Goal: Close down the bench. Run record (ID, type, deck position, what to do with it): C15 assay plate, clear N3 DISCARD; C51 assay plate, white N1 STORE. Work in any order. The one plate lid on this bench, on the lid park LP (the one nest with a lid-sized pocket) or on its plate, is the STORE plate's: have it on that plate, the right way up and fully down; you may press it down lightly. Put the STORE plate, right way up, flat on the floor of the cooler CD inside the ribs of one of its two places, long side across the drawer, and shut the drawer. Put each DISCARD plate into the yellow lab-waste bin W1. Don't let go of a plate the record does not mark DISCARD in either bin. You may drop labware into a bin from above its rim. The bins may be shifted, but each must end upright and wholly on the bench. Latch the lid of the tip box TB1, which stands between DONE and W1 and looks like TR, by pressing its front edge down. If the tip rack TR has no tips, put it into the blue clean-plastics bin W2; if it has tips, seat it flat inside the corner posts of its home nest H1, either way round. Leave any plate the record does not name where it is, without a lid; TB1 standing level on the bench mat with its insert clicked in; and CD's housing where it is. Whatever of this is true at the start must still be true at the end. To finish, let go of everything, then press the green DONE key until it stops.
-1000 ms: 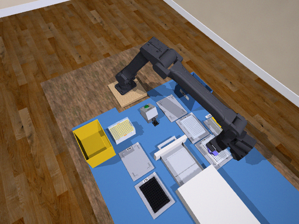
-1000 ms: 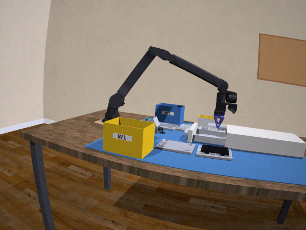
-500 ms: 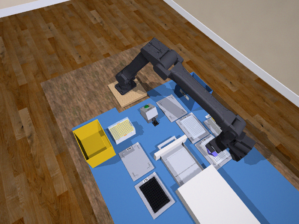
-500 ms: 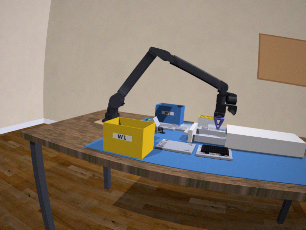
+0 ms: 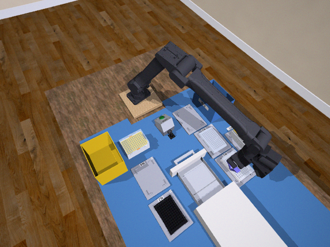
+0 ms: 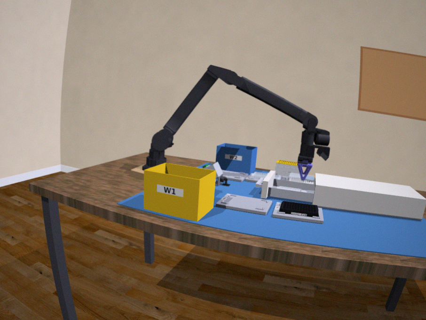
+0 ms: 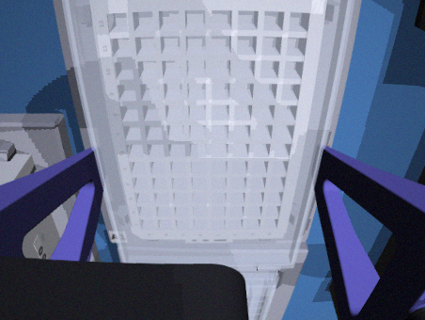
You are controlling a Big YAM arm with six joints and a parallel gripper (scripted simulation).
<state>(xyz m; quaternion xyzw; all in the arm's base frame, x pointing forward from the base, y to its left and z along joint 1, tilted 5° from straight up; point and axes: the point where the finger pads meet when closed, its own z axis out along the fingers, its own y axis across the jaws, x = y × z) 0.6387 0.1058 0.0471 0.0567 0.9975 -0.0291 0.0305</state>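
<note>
Right now the clear plate lid is right at my hand. Round my hand: tip rack TR (70 mm behind, 140 mm to the left, 10 mm above); then white plate (30 mm below); then nest N1 (40 mm below).
</note>
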